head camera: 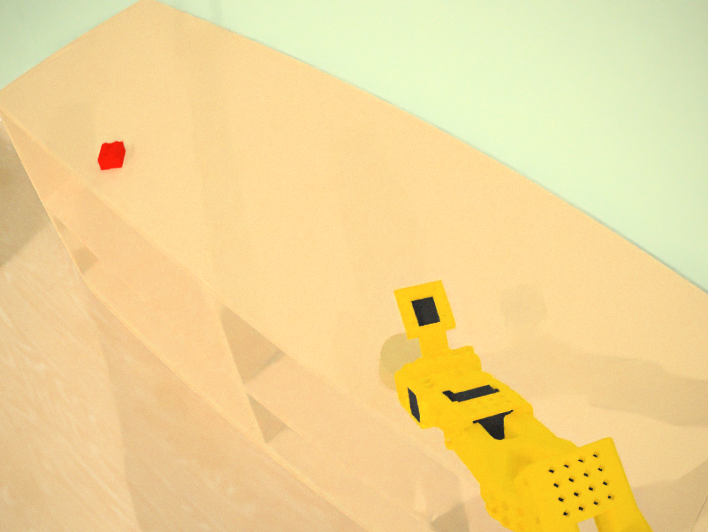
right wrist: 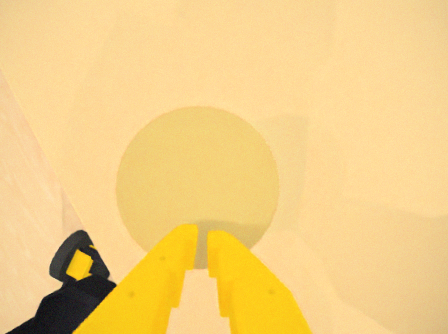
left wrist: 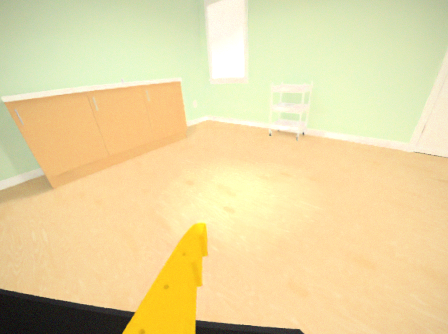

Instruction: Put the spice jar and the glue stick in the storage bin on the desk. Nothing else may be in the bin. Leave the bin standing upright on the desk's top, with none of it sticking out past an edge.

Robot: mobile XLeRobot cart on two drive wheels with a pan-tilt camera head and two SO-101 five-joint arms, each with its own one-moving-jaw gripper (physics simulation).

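Places are measured from the left arm's base along level axes (x ahead, y right, z down), in metres.
Pixels of known places: left hand, tool point: (left wrist: 206,234); right hand, tool point: (head camera: 412,367) (right wrist: 196,241).
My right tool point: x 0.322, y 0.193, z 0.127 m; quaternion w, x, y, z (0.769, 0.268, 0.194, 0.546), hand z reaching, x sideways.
Note:
Ahead of a thing's pixels: the offset from my right tool point to its top centre. Level surfaces: height alone.
A round olive-yellow thing @[dx +0.015, dy -0.007, dz +0.004 m] (head camera: 394,359) (right wrist: 195,165), perhaps the spice jar seen from above, stands on the desk @[dz +0.038 m] (head camera: 320,171) (right wrist: 360,60) near its front edge. In the head camera my right arm partly hides it. My right gripper (right wrist: 202,234) is shut and empty; its two tips show side by side over the lower rim of the round thing, with a thin slit between them. My left gripper (left wrist: 201,231) shows one notched jaw, so it is fully open, above the floor and away from the desk. I cannot make out the storage bin or the glue stick in these views.
A small red block-like thing @[dx +0.279, dy -0.414, dz +0.014 m] (head camera: 111,155) lies at the desk's far left end. Open shelf compartments show below the desk's front edge. A dark robot part (right wrist: 75,295) is at the lower left. A long cabinet (left wrist: 125,120) and a white cart (left wrist: 270,110) stand along the walls.

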